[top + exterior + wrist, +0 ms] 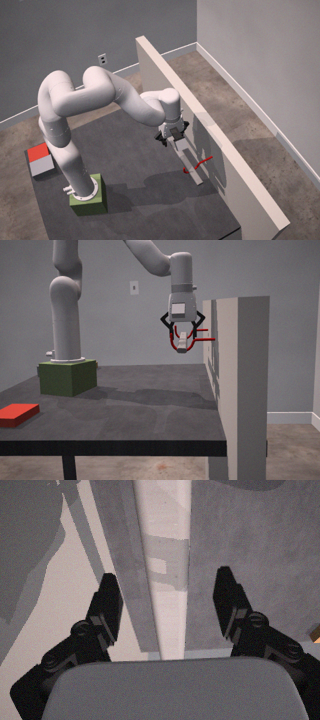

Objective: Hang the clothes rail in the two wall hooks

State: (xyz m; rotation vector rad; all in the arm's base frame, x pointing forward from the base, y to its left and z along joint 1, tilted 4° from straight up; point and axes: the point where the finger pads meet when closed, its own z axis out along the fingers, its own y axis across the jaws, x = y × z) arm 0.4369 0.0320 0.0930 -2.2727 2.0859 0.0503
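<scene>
Now: hand 20 mm above the grey clothes rail. The rest, counted from my hand: beige wall panel (120 mm ahead, 10 mm to the left, 410 mm below); then grey block (640 mm behind, 210 mm to the left, 170 mm below).
</scene>
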